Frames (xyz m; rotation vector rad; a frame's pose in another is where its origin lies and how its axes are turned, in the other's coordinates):
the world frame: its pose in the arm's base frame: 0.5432 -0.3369 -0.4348 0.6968 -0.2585 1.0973
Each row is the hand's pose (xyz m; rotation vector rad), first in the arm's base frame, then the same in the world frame.
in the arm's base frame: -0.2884 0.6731 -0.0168 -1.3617 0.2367 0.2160
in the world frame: 0.5735 1.1691 -0.4368 -1.6758 1.3152 -0.6748
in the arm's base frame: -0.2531 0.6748 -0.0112 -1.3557 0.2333 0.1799
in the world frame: 0.5936 1.1406 -0.4286 -1.6854 1.3006 -0.7127
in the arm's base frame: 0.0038 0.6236 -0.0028 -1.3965 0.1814 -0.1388
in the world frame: 0.6770 0.9037 -0.3538 -1.8572 1.1997 -1.0037
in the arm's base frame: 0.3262 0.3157 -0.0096 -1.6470 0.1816 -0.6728
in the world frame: 0.5959 0.5334 -0.1191 -2.2537 1.2056 -1.4453
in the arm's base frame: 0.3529 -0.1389 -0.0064 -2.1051 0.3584 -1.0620
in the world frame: 0.2798 0.3875 0.1745 2.0798 -1.2244 1.2879
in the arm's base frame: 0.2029 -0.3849 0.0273 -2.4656 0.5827 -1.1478
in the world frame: 0.0510 0.4659 0.3347 1.7663 -1.2734 0.9567
